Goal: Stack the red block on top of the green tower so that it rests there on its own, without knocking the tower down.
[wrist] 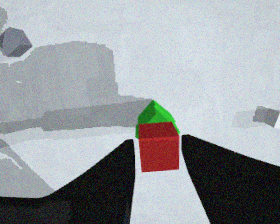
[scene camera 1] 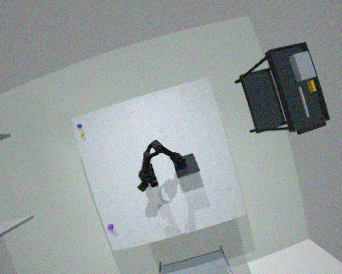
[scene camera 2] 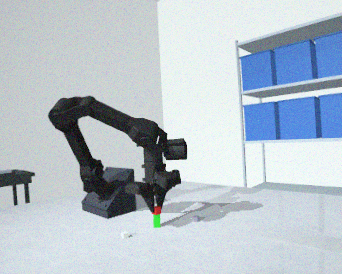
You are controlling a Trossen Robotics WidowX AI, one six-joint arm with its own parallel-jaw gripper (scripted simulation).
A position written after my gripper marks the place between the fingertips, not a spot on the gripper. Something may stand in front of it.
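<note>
On scene camera 2 you'd find my gripper [scene camera 2: 156, 211]. The wrist view has a red block [wrist: 159, 142] in it, and my gripper shows there too, in the wrist view [wrist: 157, 144].
</note>
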